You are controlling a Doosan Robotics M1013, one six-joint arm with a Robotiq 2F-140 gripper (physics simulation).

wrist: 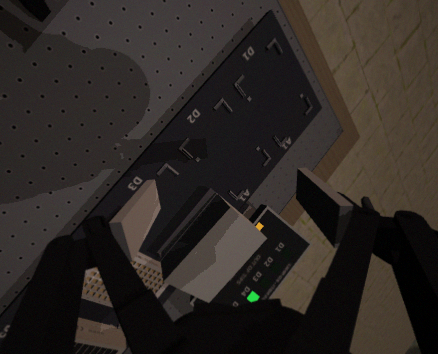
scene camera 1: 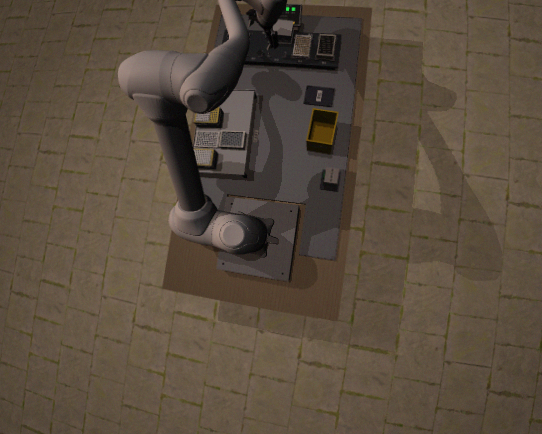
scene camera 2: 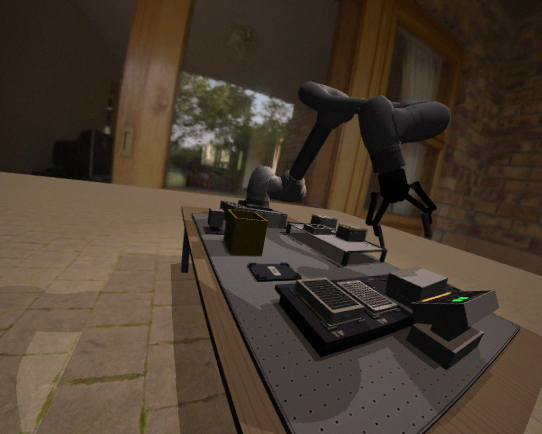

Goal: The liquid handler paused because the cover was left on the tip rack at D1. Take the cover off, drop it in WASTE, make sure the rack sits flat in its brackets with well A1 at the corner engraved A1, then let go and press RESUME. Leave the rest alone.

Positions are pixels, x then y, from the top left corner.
Scene:
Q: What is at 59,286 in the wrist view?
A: The gripper.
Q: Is the gripper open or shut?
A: Open.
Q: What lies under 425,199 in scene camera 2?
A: The gripper.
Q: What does the gripper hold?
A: Nothing.

